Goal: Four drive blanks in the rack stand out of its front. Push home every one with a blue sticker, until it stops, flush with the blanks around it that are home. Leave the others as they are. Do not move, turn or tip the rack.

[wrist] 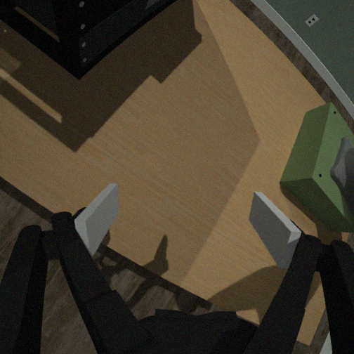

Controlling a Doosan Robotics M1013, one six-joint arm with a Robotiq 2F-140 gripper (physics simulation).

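Observation:
The black rack (pixel 79 42) shows in part at the top left of the wrist view, standing on the wooden table, with a row of small light dots down its corner post. Its front and the drive blanks cannot be made out here, and no blue sticker shows. My gripper (pixel 185 202) is open, its two grey finger pads wide apart at the lower middle of the view. It is apart from the rack, above the table near its edge, with nothing between the pads.
A green box (pixel 305 150) with a dark grey part on its face stands on the table (pixel 165 160) at the right. Shadows of the rack and the arm lie on the table top. The table's edge runs across the lower left, with brown wooden floor (pixel 20 215) beyond it.

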